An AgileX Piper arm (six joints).
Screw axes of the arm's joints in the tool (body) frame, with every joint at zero. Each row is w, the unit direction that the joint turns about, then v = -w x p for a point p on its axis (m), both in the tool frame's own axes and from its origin. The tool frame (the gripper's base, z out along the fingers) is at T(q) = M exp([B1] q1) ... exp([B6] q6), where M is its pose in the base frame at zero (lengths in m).
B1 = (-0.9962, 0, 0.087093, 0, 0.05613, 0)
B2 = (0, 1, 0, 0.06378, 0, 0.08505)
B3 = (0, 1, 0, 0.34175, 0, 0.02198)
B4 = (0, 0, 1, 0, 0, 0)
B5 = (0, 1, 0, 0.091, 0, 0)
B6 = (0, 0, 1, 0, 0, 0)
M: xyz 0.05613 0 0.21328 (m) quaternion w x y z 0.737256 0 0.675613 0
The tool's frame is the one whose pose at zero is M.
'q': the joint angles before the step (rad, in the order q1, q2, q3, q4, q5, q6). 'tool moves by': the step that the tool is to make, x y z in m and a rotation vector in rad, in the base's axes. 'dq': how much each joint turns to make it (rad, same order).
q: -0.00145, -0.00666, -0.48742, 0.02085, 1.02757, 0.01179
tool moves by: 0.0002, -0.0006, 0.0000, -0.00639, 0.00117, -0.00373
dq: 0.00050, 0.00124, 0.00001, -0.00768, -0.00009, 0.00003
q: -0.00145, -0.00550, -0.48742, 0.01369, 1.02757, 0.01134
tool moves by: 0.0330, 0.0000, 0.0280, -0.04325, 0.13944, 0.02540
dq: 0.00011, 0.25458, -0.10629, 0.00064, -0.00827, -0.05066
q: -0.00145, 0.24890, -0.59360, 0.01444, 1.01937, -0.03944
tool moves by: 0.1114, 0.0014, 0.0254, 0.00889, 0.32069, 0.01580
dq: -0.00008, 0.58033, -0.23780, 0.02077, -0.02149, -0.01614
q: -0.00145, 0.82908, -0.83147, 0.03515, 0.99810, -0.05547
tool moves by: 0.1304, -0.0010, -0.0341, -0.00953, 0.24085, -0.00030
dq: -0.00012, 0.55152, -0.25991, -0.00929, -0.05077, -0.00099
